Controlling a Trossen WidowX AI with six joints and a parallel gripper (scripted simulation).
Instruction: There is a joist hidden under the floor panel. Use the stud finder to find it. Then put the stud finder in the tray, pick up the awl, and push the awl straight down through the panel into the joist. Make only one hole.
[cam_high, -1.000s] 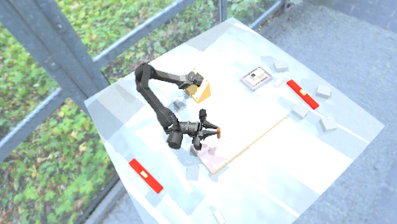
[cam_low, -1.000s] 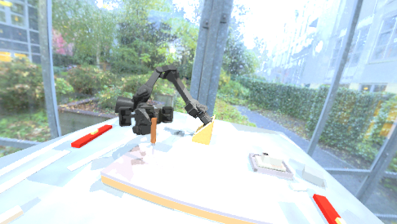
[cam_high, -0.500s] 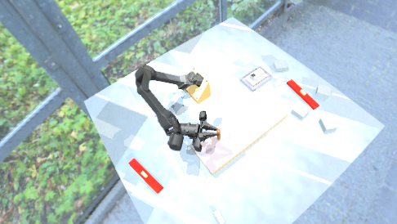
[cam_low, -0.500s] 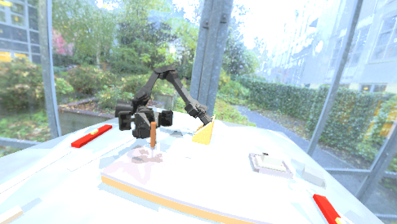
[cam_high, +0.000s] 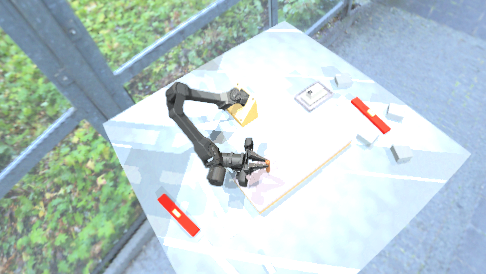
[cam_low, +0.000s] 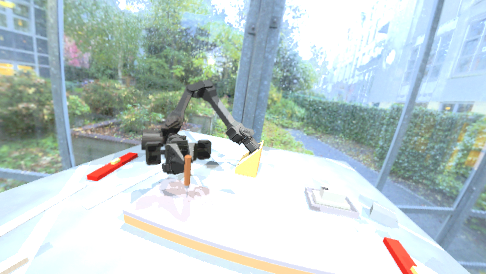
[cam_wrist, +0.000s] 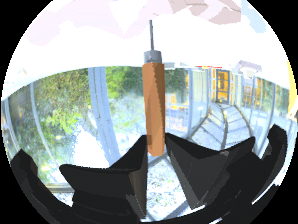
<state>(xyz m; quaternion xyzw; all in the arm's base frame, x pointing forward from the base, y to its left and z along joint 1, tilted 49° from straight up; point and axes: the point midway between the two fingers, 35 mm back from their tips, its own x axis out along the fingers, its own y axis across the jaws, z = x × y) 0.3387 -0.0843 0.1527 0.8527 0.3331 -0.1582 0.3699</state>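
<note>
My gripper tip is 6 cm above the awl. The rest, counted from my gripper tip: tray: 20 cm behind, 46 cm to the left, 15 cm below; then stud finder: 20 cm behind, 45 cm to the left, 11 cm below; then light: 20 cm behind, 43 cm to the left, 10 cm below.
</note>
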